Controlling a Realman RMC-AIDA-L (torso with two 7-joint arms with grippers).
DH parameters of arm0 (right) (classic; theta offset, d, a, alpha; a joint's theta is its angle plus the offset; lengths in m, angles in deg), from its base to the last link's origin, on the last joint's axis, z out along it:
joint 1: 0 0.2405 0 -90
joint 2: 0 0 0 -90
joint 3: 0 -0.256 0 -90
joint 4: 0 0 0 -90
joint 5: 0 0.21 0 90
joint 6: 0 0 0 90
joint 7: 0 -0.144 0 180
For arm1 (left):
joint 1: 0 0.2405 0 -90
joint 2: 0 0 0 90
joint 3: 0 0.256 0 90
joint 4: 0 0 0 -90
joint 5: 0 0.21 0 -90
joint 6: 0 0 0 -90
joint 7: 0 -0.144 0 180
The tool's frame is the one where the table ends.
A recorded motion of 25 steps. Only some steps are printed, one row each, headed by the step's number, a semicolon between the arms.
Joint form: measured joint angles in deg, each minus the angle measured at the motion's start. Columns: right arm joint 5, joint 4, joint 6, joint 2, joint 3, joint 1, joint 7; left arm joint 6, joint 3, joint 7, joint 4, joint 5, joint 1, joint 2.
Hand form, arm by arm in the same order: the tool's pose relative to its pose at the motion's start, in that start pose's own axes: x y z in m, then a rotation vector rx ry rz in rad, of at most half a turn. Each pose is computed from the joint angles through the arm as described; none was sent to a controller.
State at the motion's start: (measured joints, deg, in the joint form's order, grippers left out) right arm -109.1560 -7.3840 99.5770 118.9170 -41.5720 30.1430 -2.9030; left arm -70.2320 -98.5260 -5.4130 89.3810 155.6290 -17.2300 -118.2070
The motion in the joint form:
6: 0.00 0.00 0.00 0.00 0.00 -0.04 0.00; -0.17 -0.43 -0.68 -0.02 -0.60 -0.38 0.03
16: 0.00 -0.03 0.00 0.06 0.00 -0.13 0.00; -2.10 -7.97 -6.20 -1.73 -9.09 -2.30 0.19
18: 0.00 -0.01 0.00 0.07 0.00 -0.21 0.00; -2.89 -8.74 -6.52 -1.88 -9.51 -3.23 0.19
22: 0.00 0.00 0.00 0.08 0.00 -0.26 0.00; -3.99 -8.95 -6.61 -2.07 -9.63 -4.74 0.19
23: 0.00 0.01 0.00 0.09 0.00 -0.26 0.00; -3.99 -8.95 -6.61 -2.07 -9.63 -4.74 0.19
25: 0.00 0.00 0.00 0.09 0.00 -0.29 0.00; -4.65 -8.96 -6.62 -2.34 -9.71 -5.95 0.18
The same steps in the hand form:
6: 0.0000 -0.0002 -0.0002 0.0004 0.0005 -0.0003; 0.0025 0.0009 -0.0008 -0.0093 0.0048 0.0066
16: 0.0001 0.0000 -0.0010 0.0016 0.0018 0.0004; 0.0155 -0.0058 -0.0092 -0.1189 0.0441 -0.0424
18: 0.0001 -0.0003 -0.0015 0.0023 0.0030 -0.0004; 0.0198 -0.0041 -0.0106 -0.1305 0.0456 -0.0387
22: 0.0002 -0.0005 -0.0019 0.0028 0.0038 -0.0008; 0.0261 0.0019 -0.0115 -0.1451 0.0413 -0.0216
23: 0.0002 -0.0005 -0.0019 0.0028 0.0039 -0.0008; 0.0261 0.0019 -0.0115 -0.1451 0.0413 -0.0216
25: 0.0002 -0.0006 -0.0021 0.0031 0.0042 -0.0008; 0.0309 0.0072 -0.0117 -0.1565 0.0385 -0.0077

